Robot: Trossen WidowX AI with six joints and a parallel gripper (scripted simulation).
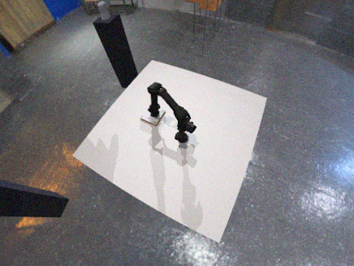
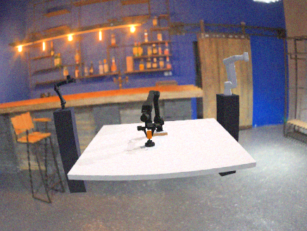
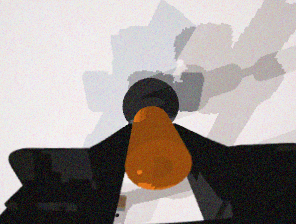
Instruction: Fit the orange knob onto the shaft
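Now: the round pedestal 40 mm below my gripper tip. Round my gripper tip: orange knob: 20 mm above.
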